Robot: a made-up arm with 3 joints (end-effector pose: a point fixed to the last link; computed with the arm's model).
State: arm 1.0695 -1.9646 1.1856
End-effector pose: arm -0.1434 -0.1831 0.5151 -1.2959 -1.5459 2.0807
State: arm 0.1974 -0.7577 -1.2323
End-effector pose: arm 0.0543 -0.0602 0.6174 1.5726 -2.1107 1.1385
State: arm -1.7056 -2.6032 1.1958
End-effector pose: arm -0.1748 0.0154 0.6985 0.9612 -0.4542 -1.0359
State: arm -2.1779 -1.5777 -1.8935
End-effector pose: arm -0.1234 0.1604 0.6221 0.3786 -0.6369 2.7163
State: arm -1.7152 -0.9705 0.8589
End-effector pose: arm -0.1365 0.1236 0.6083 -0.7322 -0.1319 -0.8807
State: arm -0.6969 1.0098 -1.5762
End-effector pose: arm -0.2197 0.0722 0.5405 2.4263 1.1777 1.5798
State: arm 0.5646 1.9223 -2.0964
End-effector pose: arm -0.2413 -0.0112 0.6339 -1.8481 -0.7640 -1.5457
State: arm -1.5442 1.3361 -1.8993
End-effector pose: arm -0.2380 -0.0572 0.4935 1.0677 2.2208 1.0492
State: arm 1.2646 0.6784 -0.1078
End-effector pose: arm -0.0387 -0.0845 0.6637 -0.4335 1.6495 -0.0776
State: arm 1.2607 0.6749 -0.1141
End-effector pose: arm -0.0383 -0.0839 0.6638 -0.4431 1.6519 -0.0817
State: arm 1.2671 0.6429 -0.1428
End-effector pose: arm -0.0345 -0.0853 0.6611 -0.4590 1.6895 -0.0958
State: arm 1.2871 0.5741 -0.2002
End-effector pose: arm -0.0267 -0.0893 0.6543 -0.4838 1.7736 -0.1187
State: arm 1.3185 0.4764 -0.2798
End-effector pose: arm -0.0164 -0.0957 0.6429 -0.5169 1.8957 -0.1393
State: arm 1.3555 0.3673 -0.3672
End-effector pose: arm -0.0064 -0.1033 0.6281 -0.5543 2.0341 -0.1457
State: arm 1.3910 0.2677 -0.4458
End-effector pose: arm 0.0009 -0.1106 0.6127 -0.5888 2.1613 -0.1349
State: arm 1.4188 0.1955 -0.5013
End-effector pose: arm 0.0051 -0.1159 0.6004 -0.6120 2.2539 -0.1157
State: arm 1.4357 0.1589 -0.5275
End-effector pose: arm 0.0066 -0.1188 0.5935 -0.6193 2.3016 -0.1006
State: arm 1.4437 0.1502 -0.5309
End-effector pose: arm 0.0067 -0.1200 0.5914 -0.6139 2.3145 -0.0938
